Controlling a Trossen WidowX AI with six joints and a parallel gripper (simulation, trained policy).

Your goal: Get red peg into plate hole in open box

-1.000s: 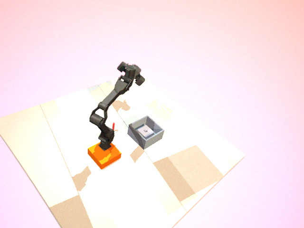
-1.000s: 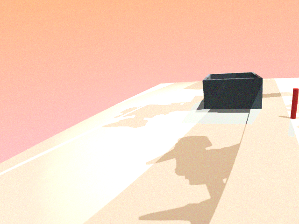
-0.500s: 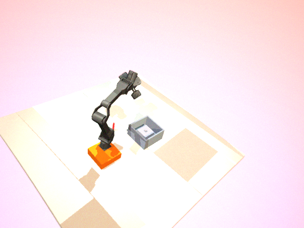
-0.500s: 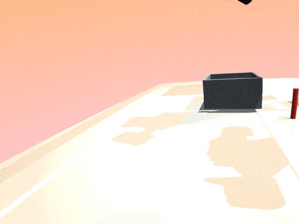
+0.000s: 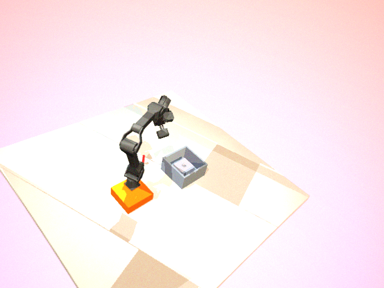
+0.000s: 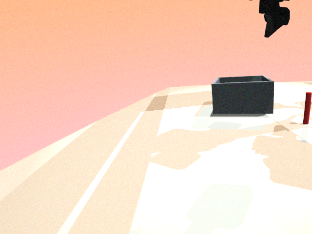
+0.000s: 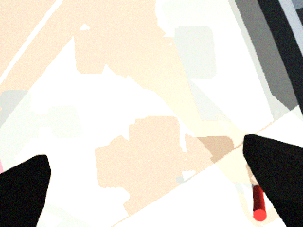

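Right now my gripper tip is 20 cm above the red peg, 11 cm past it and 1 cm to the left of it. From my gripper tip the other things lie so: pale plate (20 cm to the right, 19 cm below, 4 cm ahead); then grey box (21 cm below, 20 cm to the right, 4 cm ahead).
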